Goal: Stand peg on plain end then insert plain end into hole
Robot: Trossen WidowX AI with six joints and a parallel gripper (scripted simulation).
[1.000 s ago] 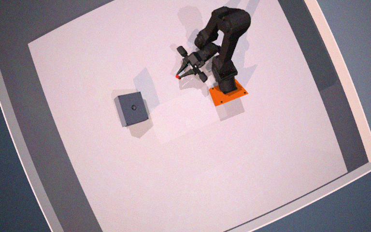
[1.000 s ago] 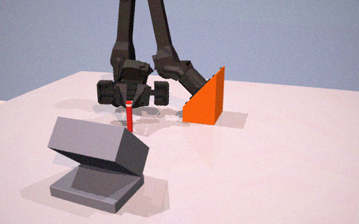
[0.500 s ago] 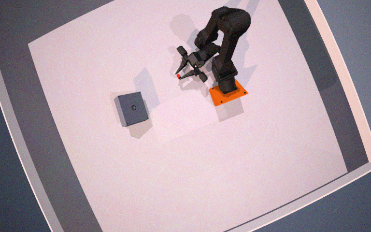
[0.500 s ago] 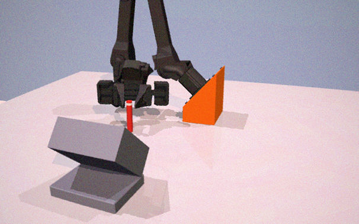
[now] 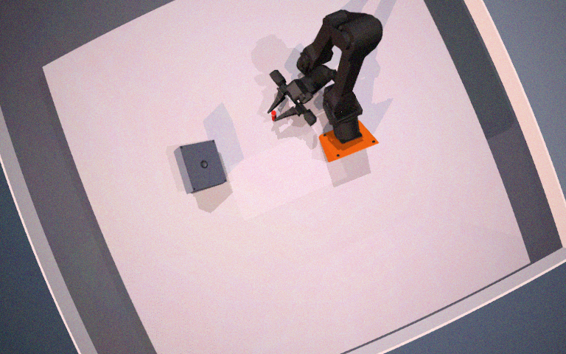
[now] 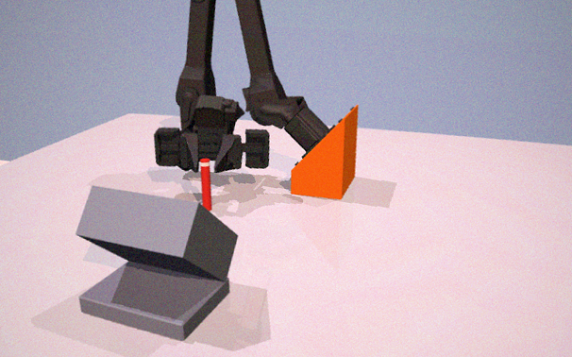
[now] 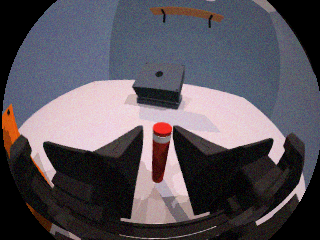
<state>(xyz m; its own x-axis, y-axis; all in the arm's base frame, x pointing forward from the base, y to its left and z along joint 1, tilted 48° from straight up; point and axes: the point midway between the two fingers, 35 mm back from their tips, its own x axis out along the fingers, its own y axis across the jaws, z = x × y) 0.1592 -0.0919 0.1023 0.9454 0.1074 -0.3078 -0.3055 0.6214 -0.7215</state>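
Now: gripper tip 10 mm past the red peg and 10 mm above it. Also, from my gripper tip: grey foot 260 mm ahead, 60 mm to the left, 60 mm below; panel 240 mm ahead, 60 mm to the left, 10 mm above.
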